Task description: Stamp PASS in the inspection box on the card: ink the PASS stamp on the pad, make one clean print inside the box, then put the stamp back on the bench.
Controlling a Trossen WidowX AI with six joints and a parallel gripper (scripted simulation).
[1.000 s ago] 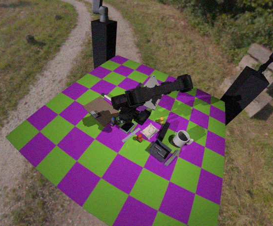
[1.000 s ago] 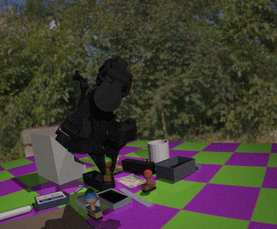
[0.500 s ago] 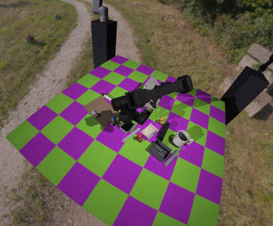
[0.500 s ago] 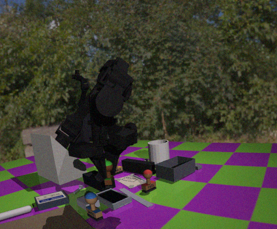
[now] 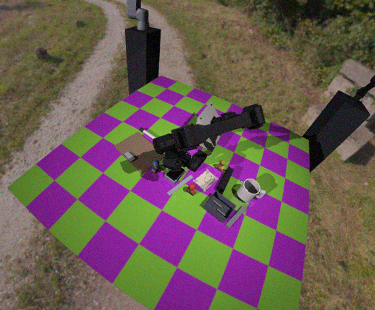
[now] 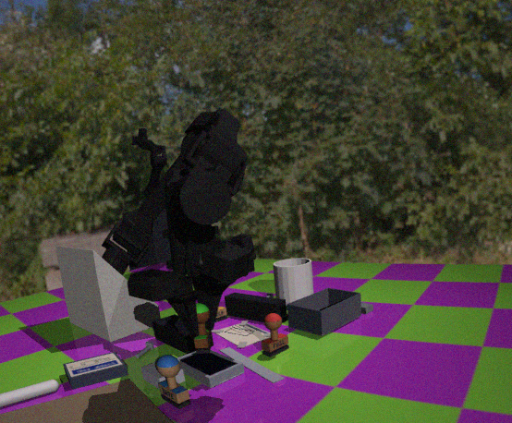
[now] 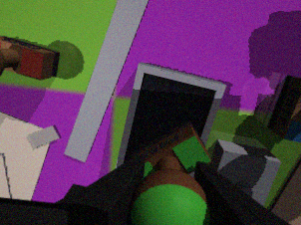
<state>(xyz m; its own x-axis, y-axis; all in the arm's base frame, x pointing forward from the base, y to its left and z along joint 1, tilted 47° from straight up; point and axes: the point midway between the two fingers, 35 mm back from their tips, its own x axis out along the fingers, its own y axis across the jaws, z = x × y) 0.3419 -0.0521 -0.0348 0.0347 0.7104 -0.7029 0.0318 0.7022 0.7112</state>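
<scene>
Now: gripper tip 60 mm above the ink pad. The rest, counted from my gripper tip: grey ruler: 60 mm below, 50 mm to the left, 40 mm ahead; then green-knobbed stamp: right at my gripper tip; then blue-knobbed stamp: 90 mm to the right, 40 mm below, 20 mm ahead.
</scene>
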